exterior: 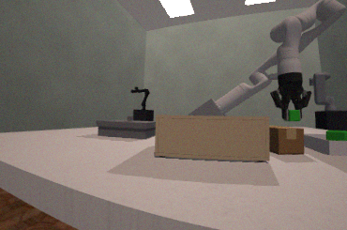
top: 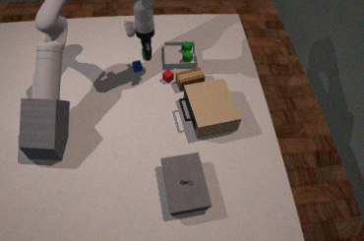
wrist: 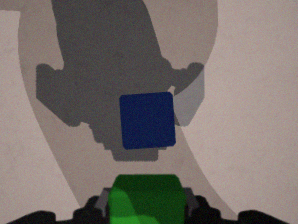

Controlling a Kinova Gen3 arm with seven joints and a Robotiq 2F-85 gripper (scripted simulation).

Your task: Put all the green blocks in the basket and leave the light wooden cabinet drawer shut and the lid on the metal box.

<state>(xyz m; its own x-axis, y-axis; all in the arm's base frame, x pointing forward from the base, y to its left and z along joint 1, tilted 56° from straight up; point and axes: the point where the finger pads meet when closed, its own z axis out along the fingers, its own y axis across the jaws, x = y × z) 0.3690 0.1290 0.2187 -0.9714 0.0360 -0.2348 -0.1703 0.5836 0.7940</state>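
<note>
The basket lies 150 mm ahead of my hand, 60 mm to the left of it and 70 mm below it. Round my hand: blue block 40 mm behind, 10 mm to the right, 70 mm below; then cardboard box 180 mm ahead, 100 mm to the right, 50 mm below; then red block 90 mm ahead, 80 mm to the right, 70 mm below.
</note>
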